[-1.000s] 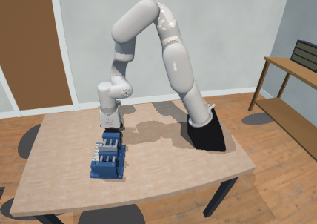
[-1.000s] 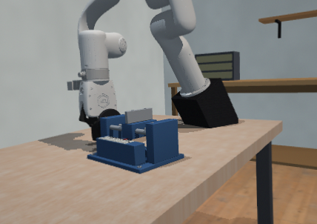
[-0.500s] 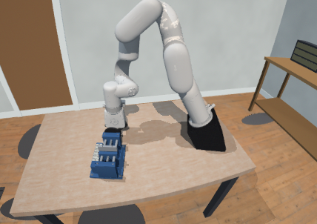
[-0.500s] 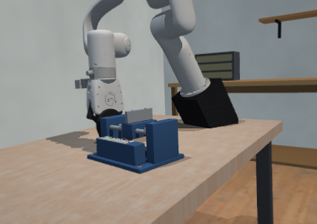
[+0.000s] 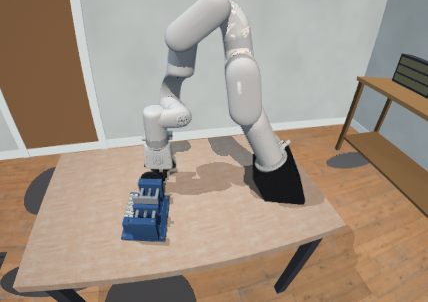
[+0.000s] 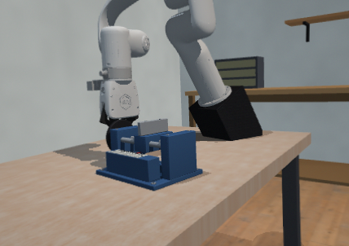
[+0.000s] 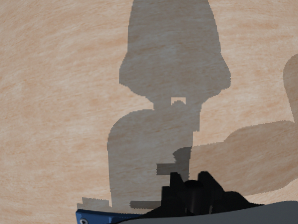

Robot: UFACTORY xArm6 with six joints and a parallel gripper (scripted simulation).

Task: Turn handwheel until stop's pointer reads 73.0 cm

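My hand is 20 mm short of the black handwheel and 20 mm to the right of it. From my hand the other things lie so: grey stop block: 110 mm ahead, 130 mm to the left, 20 mm above.
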